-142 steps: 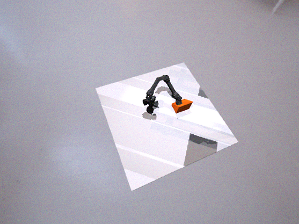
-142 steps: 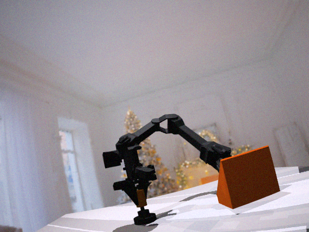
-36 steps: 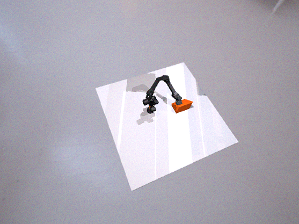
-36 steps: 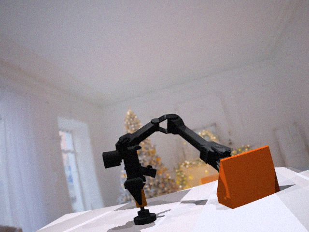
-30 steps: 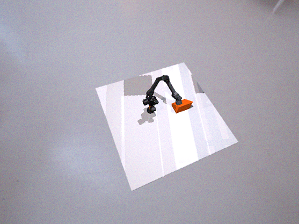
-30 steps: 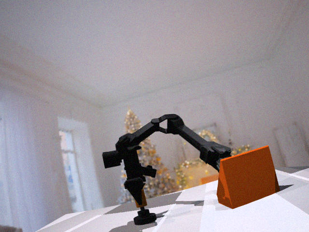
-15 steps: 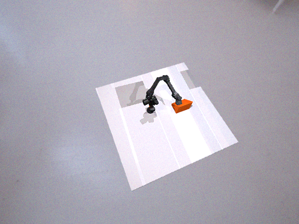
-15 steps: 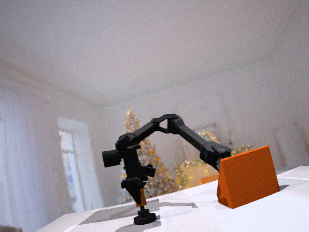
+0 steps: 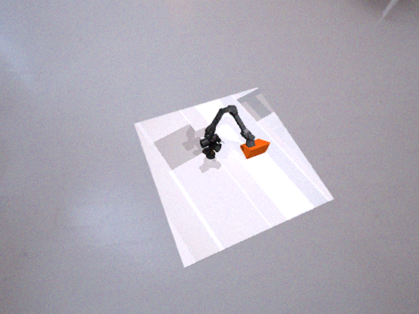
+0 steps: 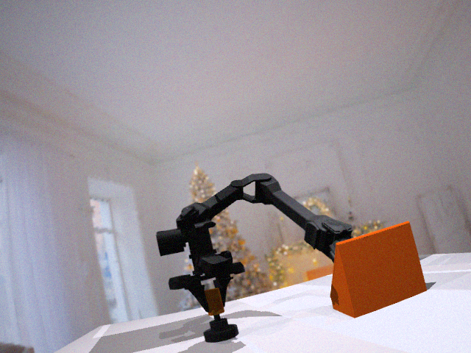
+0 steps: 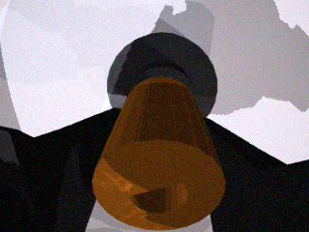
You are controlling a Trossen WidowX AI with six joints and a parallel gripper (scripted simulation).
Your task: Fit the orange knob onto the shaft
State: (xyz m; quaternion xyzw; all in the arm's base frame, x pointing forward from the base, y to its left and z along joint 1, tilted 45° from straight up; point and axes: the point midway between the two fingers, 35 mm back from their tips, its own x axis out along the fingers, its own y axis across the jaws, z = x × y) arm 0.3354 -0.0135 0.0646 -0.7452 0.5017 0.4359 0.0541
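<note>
The orange knob is 2 cm above my gripper tip. Also, from my gripper tip: dark pedestal (4 cm below).
</note>
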